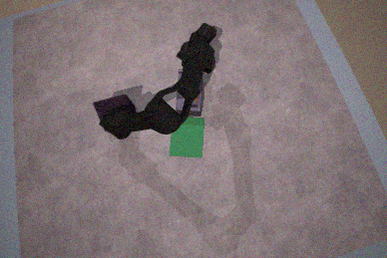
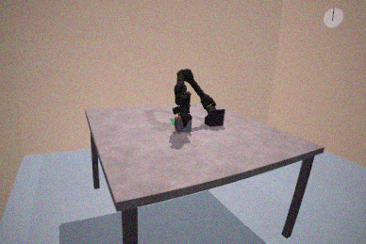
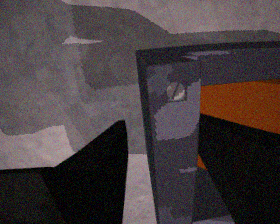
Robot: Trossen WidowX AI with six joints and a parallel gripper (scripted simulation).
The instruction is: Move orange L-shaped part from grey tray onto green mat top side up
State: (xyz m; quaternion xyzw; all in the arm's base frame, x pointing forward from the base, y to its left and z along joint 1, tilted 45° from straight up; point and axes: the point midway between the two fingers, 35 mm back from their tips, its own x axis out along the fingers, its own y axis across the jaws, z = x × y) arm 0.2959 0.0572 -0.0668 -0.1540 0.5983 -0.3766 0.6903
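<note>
Now: the orange L-shaped part 2 cm behind my gripper tip, 5 cm to the right of it and 1 cm above it. From my gripper tip the other things lie so: green mat (8 cm behind, 21 cm to the right, 5 cm below).
</note>
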